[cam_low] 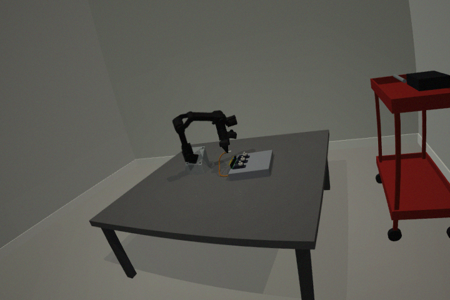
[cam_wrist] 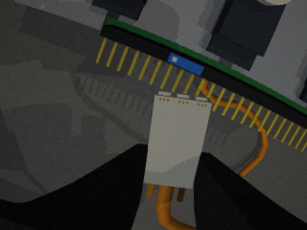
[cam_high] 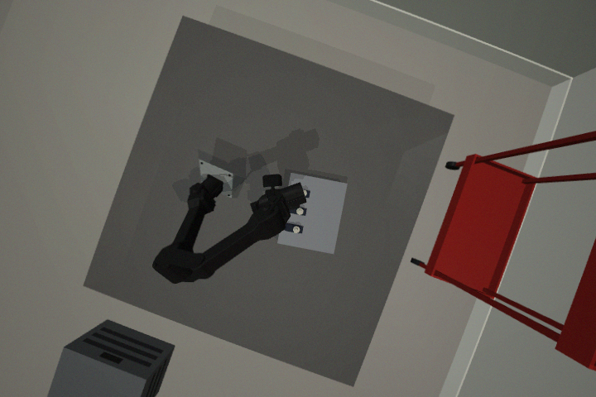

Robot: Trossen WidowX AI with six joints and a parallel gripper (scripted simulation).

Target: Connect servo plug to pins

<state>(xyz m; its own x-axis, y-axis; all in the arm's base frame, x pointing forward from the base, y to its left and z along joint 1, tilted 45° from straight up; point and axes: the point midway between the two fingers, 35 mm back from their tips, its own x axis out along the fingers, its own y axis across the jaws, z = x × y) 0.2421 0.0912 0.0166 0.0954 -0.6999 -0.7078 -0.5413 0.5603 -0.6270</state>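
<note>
The blue band is 3 cm ahead of my gripper tip, 1 cm to the left of it and 5 cm below it. From my gripper tip the other things lie so: grey printed holder 19 cm ahead, 4 cm to the left, 10 cm below.
</note>
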